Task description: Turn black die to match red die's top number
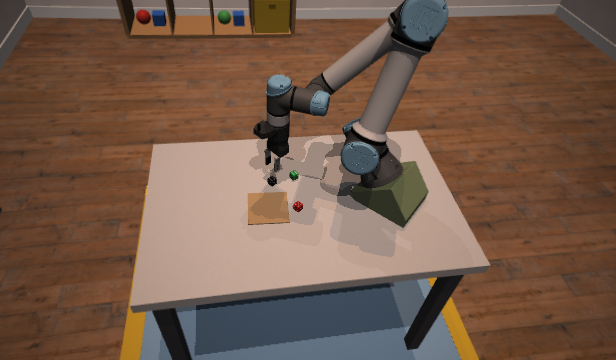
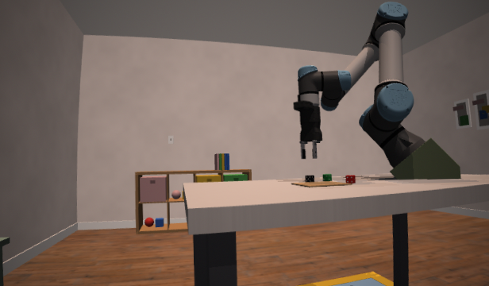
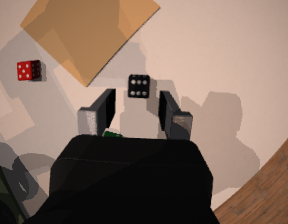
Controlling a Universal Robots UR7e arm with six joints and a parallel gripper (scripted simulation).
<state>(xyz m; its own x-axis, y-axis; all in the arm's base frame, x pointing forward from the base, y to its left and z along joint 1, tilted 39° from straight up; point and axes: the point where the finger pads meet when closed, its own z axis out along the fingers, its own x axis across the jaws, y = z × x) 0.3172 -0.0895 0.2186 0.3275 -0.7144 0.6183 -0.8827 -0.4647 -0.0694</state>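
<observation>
Right now the black die is 90 mm below my hand. The rest, counted from my hand: red die: 150 mm to the left, 90 mm below, 30 mm behind; then green die: 90 mm below, 90 mm behind, 10 mm to the left; then tan mat: 110 mm to the left, 100 mm below, 60 mm ahead.
</observation>
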